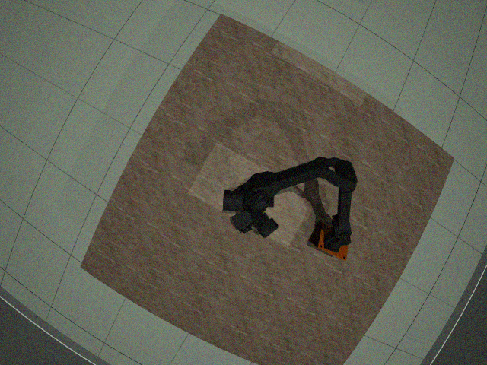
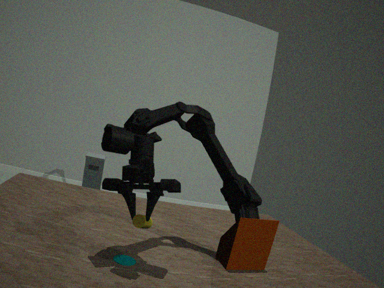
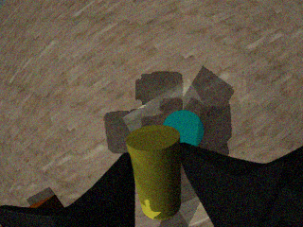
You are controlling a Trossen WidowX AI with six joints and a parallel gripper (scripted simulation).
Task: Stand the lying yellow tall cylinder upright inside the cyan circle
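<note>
Right now the cyan circle is 12 cm below my gripper tip, 2 cm to the right of it and 2 cm ahead of it. Round my gripper tip: yellow cylinder (2 cm to the right, 1 cm below, 1 cm behind).
</note>
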